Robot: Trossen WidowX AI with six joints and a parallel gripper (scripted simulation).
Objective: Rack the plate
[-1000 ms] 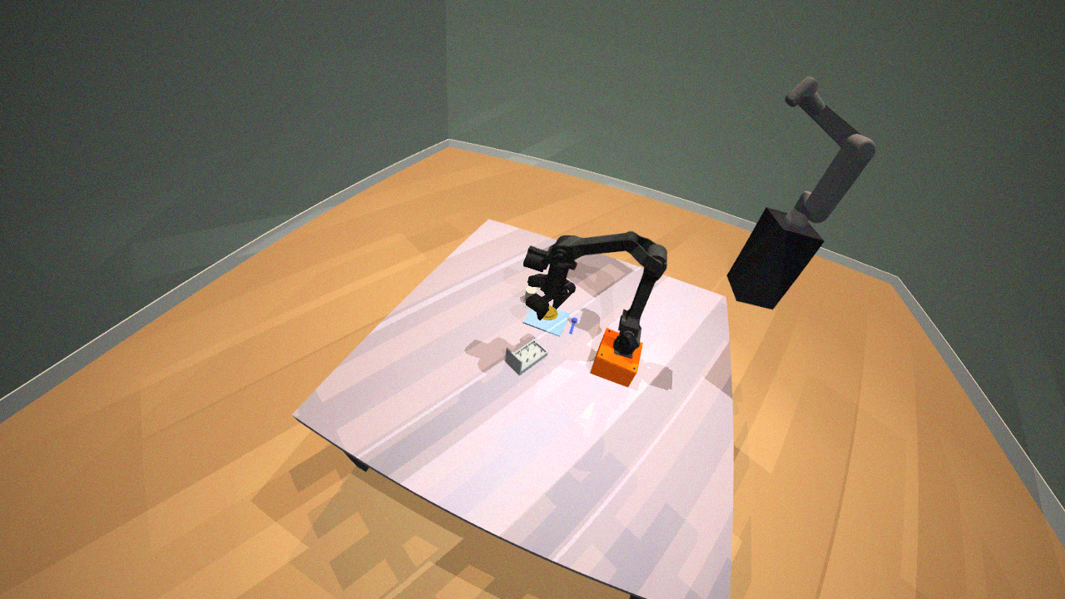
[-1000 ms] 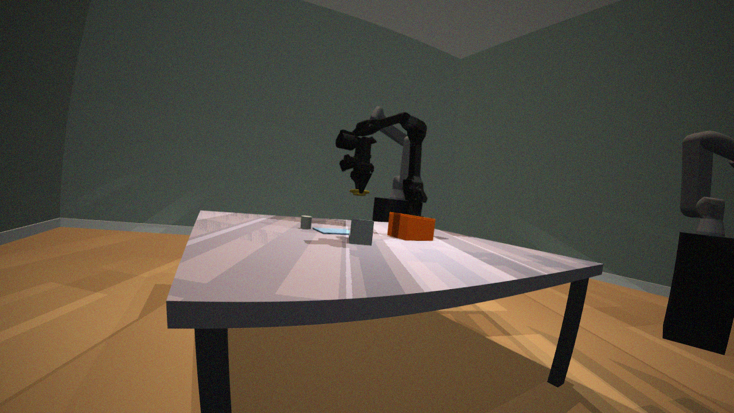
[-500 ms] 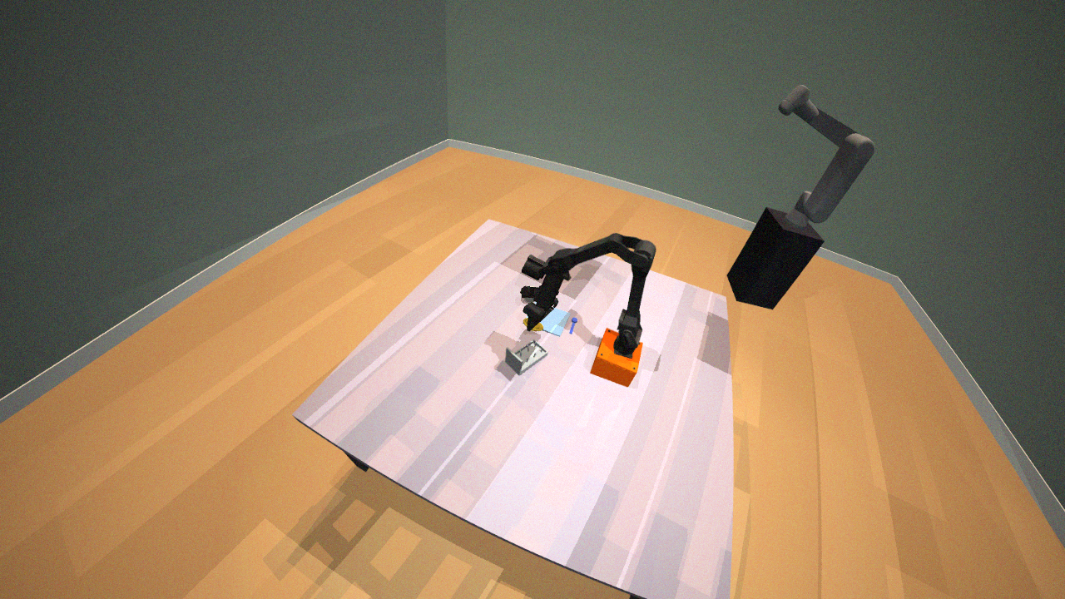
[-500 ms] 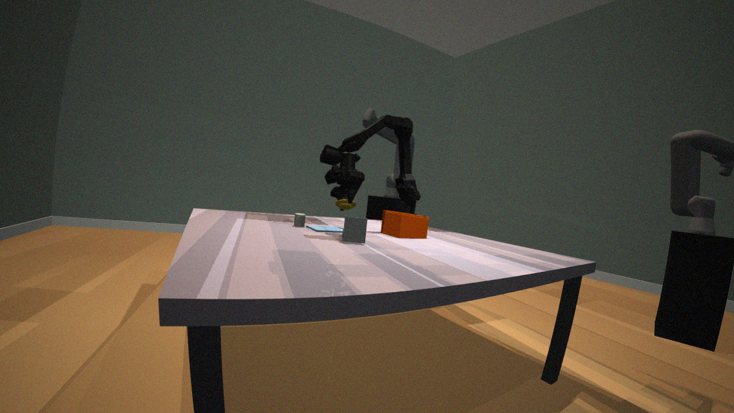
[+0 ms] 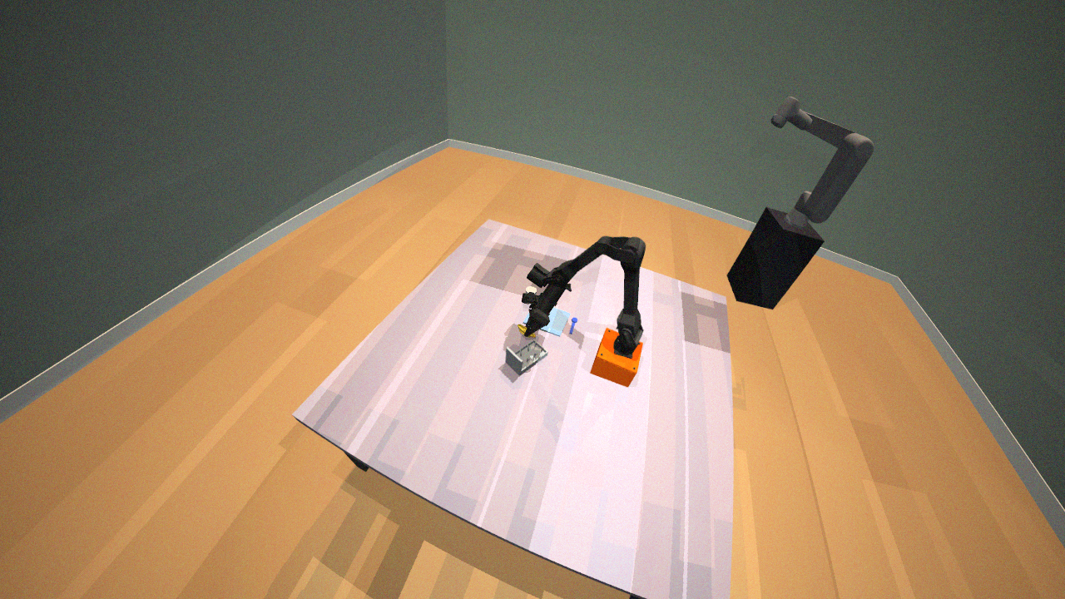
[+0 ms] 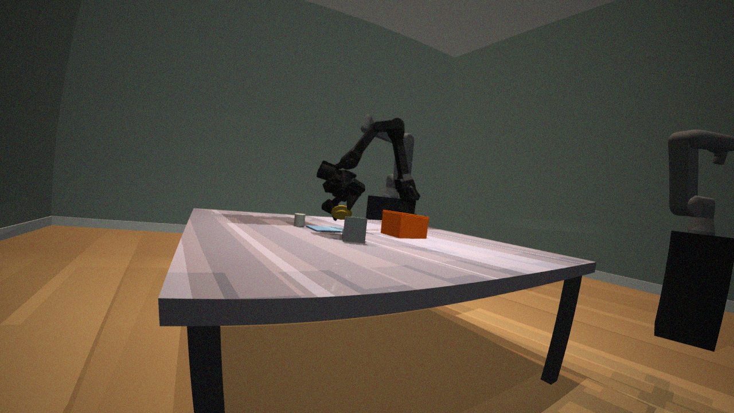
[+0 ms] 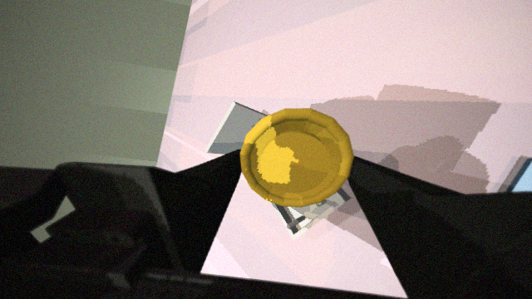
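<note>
Now: the grey dish rack 50 mm to the left of my gripper tip, 50 mm below it and 20 mm behind it. Round my gripper tip: white cup 250 mm to the right, 50 mm below, 30 mm ahead; then yellow plate 10 mm above; then light-blue mat 160 mm to the right, 70 mm below, 60 mm behind.
</note>
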